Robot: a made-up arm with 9 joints.
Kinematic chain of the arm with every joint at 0, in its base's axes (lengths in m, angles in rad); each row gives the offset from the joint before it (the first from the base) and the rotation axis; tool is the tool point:
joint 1: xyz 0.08 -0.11 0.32 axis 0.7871 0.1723 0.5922
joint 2: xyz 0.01 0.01 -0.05 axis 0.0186 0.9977 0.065
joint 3: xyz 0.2 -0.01 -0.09 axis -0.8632 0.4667 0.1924
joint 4: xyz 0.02 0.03 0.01 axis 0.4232 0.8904 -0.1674
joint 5: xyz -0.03 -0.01 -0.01 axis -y
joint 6: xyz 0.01 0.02 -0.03 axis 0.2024 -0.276 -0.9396
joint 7: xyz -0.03 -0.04 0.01 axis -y
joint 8: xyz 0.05 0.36 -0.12 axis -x
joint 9: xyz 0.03 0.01 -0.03 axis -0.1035 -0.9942 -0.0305
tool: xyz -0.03 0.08 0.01
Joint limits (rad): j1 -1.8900..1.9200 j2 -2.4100..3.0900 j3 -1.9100..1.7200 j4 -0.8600..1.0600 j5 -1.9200..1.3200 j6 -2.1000..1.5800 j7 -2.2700..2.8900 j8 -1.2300..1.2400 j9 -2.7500..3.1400
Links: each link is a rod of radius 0.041 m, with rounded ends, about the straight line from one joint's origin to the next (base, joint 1, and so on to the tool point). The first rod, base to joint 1, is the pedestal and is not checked.
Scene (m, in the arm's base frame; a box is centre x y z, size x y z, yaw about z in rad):
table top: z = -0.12
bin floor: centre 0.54 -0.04 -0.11 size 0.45 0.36 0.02 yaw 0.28
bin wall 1: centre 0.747 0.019 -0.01 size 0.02 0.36 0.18 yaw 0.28
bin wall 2: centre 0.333 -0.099 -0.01 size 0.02 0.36 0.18 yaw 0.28
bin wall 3: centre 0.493 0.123 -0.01 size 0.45 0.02 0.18 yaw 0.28
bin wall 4: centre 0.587 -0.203 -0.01 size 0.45 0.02 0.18 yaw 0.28
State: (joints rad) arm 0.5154 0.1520 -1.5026 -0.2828 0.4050 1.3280 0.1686 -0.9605 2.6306
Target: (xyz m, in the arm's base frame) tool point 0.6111 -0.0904 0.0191
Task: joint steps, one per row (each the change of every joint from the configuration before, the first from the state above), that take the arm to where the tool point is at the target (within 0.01 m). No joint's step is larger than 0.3 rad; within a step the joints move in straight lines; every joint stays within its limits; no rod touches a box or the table.
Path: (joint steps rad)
1: 0.0826 0.0607 0.1031 0.1214 -0.1501 -0.0522 -0.0512 0.0603 -0.0236
2: 0.0825 0.0608 0.1030 0.1214 -0.1501 -0.0522 -0.0511 0.0604 -0.0237
3: -0.1048 0.0448 -0.0578 0.1040 -0.0705 0.1568 0.0015 0.0739 -0.0139
4: -0.1049 0.0449 -0.0578 0.1040 -0.0704 0.1569 0.0016 0.0739 -0.0140

